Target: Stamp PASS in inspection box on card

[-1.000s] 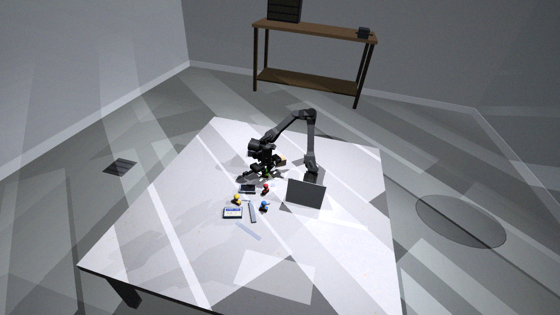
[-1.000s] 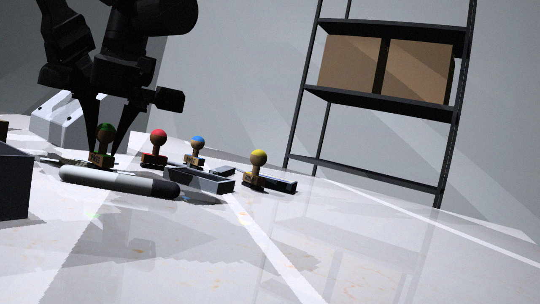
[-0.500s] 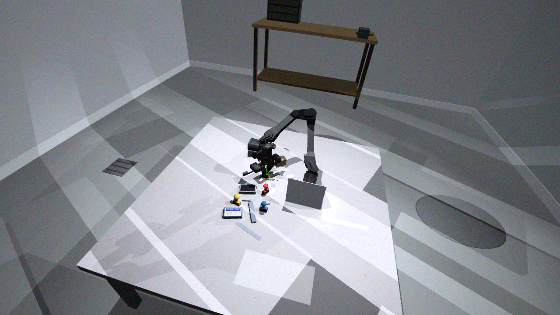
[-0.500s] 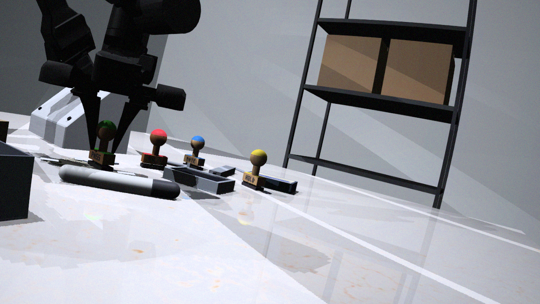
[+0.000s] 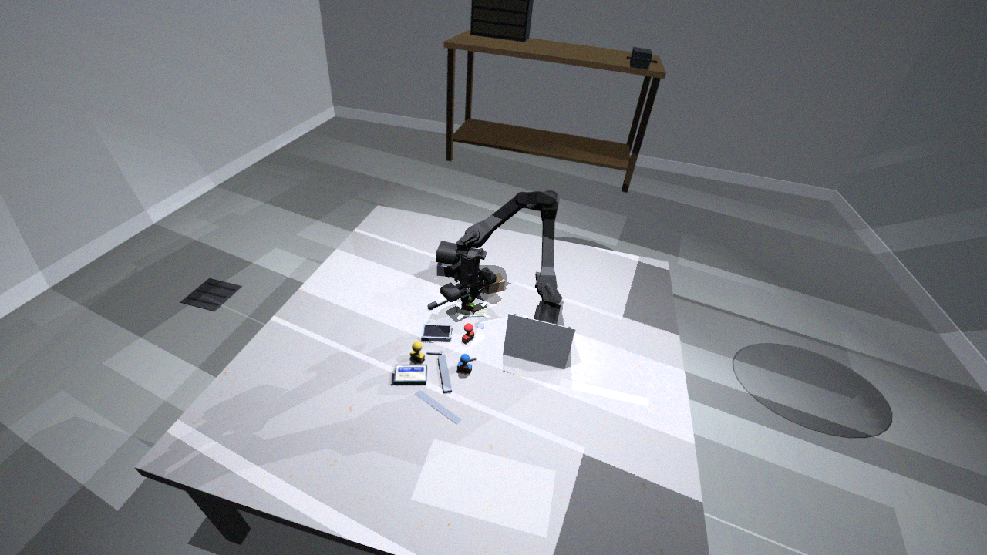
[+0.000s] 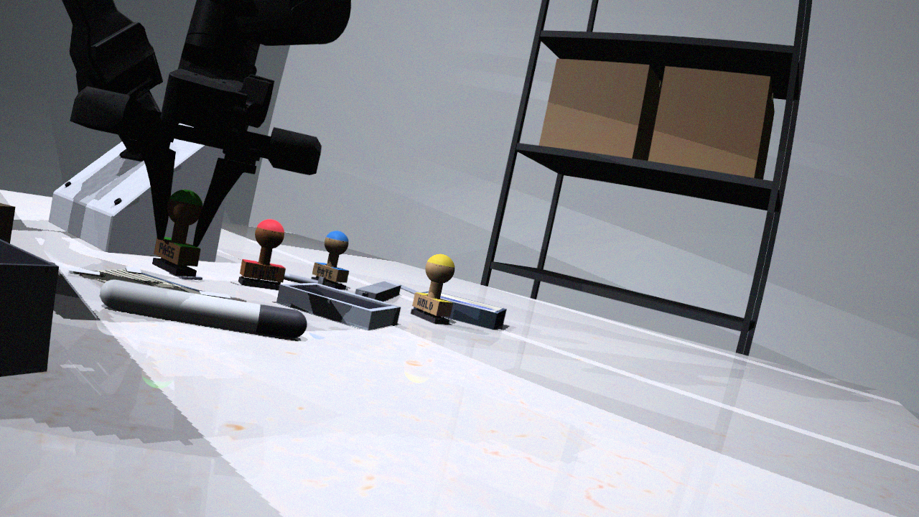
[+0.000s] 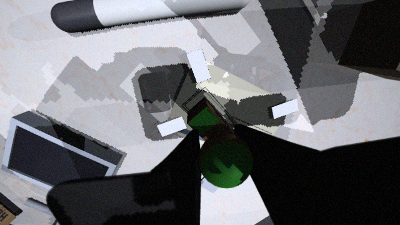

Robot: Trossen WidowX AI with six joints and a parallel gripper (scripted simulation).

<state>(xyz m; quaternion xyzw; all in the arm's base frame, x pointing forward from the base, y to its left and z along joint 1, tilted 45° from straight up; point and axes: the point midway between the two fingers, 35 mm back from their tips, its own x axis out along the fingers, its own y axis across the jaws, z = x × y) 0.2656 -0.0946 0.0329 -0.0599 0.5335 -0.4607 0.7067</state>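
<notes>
My gripper tip is 10 mm past the cream card, 10 mm to the left of it and 40 mm above it. The rest, counted from my gripper tip: red stamp (40 mm behind, 120 mm to the left, 20 mm below); then green stamp (right at my gripper tip); then ink pad (60 mm ahead, 130 mm to the left, 30 mm below).
</notes>
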